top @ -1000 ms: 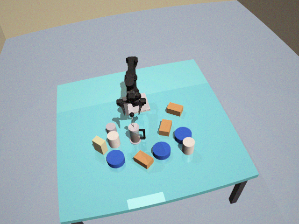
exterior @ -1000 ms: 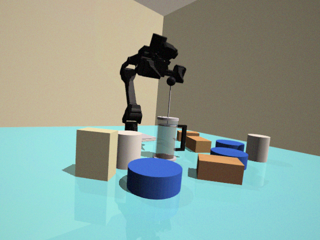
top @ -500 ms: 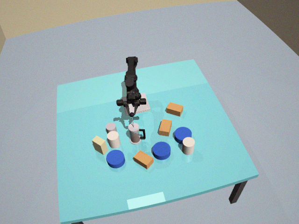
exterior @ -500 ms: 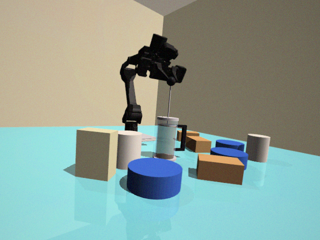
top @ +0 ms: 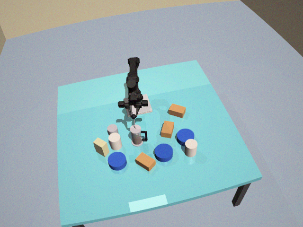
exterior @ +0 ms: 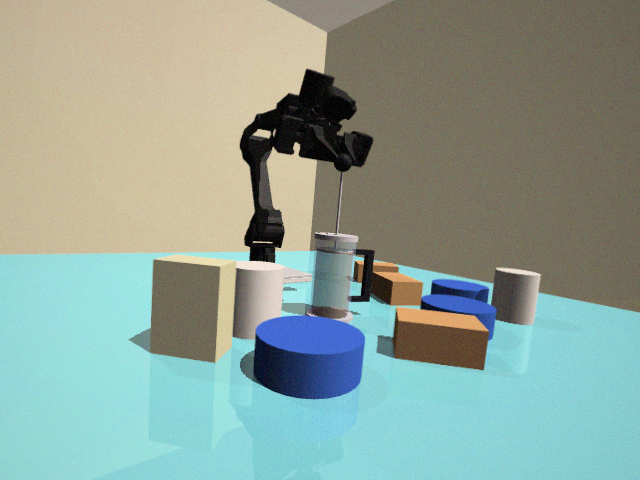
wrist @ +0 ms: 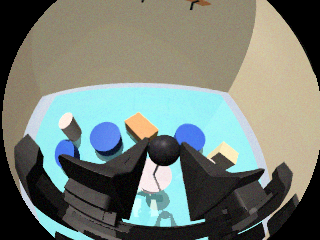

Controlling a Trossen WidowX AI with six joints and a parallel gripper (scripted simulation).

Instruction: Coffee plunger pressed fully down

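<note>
Right now the glass coffee press is 13 cm below my gripper tip and 2 cm to the left of it. From my gripper tip the other things lie so: beige block: 25 cm to the right, 21 cm below, 2 cm behind.
</note>
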